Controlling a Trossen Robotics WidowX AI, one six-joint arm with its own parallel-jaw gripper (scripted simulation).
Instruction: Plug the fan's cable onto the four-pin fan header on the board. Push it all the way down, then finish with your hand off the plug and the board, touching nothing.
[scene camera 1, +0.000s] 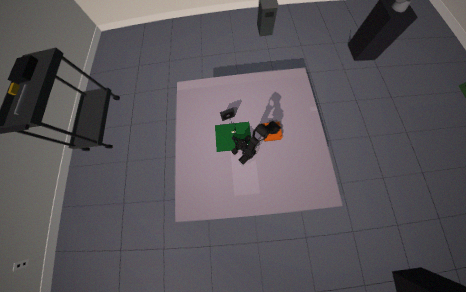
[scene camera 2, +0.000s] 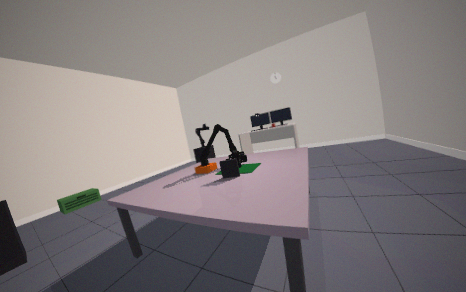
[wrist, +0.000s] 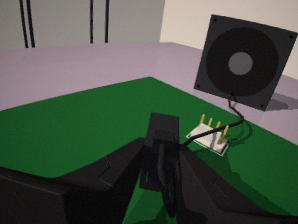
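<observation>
The wrist view shows me my gripper (wrist: 160, 148). I can see a fan cable plug (wrist: 163, 129) there too. As for a board (scene camera 1: 224, 142), it is visible in scene camera 1, and the wrist view shows me the board (wrist: 55, 136) as well.
</observation>
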